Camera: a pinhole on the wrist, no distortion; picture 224 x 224 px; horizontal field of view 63.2 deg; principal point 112.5 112.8 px. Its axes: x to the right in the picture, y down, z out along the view. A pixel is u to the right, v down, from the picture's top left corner.
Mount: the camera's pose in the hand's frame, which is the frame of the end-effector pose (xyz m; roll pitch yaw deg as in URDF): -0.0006 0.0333 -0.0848 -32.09 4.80 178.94
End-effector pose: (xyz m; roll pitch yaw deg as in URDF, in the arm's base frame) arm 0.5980 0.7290 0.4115 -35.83 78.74 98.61
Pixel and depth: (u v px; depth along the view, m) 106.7 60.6 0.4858
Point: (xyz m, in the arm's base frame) 0.3955 1.0764 0.5149
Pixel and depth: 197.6 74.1 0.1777
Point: 0.5658 0.7834 0.5239
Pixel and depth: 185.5 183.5 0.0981
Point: 0.6531 0.7369 0.4589
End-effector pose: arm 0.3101 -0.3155 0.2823 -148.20 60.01 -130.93
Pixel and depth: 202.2 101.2 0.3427
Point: 0.5959 -0.3127 0.4006
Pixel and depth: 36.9 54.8 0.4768
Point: 0.6571 -0.3710 -0.0023
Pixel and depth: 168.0 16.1 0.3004
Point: 0.5620 -0.2081 0.2796
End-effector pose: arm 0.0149 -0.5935 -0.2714 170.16 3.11 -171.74
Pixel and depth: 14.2 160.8 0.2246
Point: -0.0645 -0.7281 -0.3829
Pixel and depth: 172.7 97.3 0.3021
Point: 0.1592 -0.6449 -0.4549
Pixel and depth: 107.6 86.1 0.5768
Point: 0.0916 -0.7050 -0.7448
